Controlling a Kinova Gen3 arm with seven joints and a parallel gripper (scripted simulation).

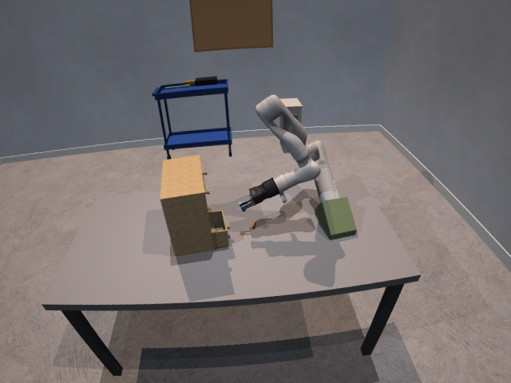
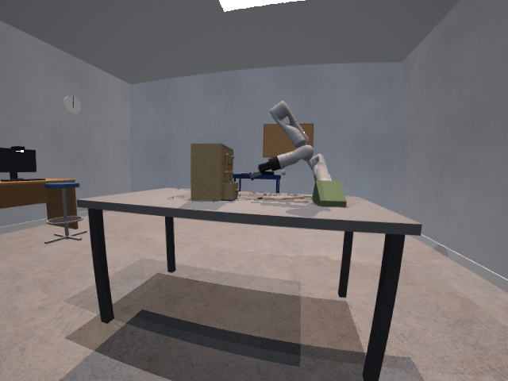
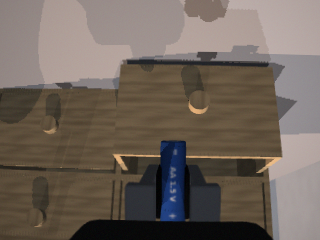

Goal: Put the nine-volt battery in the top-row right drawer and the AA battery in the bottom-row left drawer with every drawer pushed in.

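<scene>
My hand is 4 cm past the orange AA battery, 3 cm to the left of it and 13 cm above it. The rest, counted from my hand: orange nine-volt battery 25 cm ahead, 5 cm to the right, 8 cm above; then blue cylindrical battery 1 cm ahead.
</scene>
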